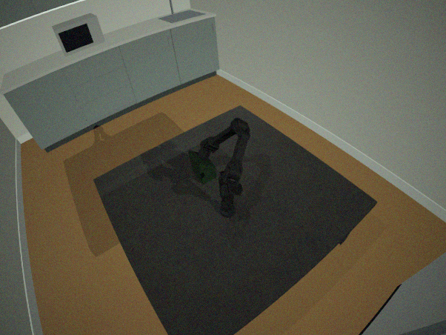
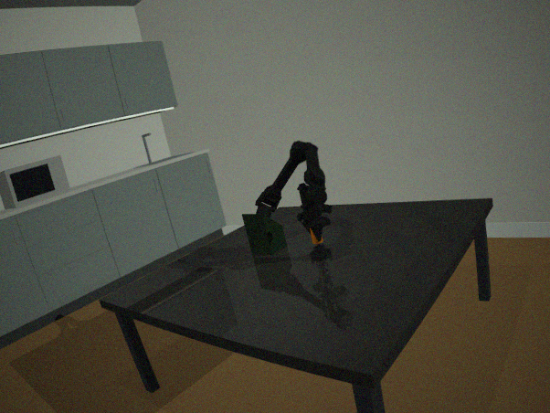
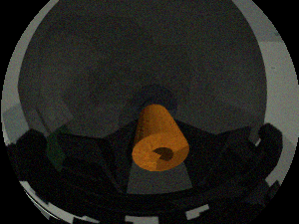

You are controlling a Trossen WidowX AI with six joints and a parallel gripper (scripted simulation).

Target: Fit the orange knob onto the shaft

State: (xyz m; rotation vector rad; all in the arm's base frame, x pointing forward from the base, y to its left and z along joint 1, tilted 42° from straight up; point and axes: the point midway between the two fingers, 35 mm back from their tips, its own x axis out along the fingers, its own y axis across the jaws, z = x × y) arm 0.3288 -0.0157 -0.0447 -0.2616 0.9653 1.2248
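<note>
Now: the orange knob 2 cm above my gripper tip. The rest, counted from my gripper tip: dark round pedestal: 4 cm below.
</note>
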